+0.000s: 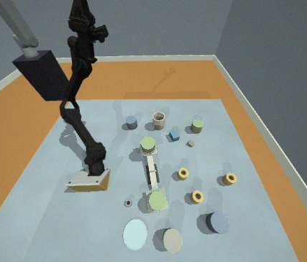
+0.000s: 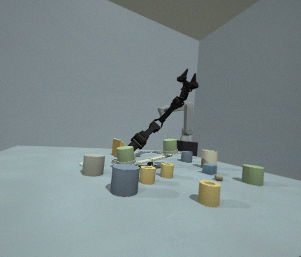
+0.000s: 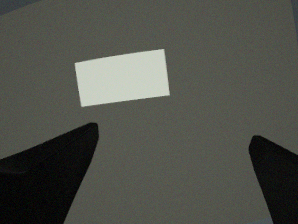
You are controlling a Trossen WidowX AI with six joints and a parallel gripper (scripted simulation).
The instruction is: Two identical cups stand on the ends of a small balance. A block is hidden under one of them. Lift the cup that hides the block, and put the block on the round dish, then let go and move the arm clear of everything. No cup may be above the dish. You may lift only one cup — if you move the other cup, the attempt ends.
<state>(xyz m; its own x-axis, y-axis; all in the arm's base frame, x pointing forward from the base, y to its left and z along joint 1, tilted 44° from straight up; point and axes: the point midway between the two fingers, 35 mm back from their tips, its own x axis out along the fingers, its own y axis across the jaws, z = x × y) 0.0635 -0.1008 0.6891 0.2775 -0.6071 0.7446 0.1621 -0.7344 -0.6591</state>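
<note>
My gripper tip is now 600 mm above the grey block, 540 mm to the left of it and 240 mm short of it. From my gripper tip the other things lie so: blue cube (620 mm below, 370 mm ahead, 170 mm to the right); then beige cup (600 mm below, 270 mm ahead, 70 mm to the right); then brown lump (630 mm below, 460 mm ahead, 230 mm to the right).
</note>
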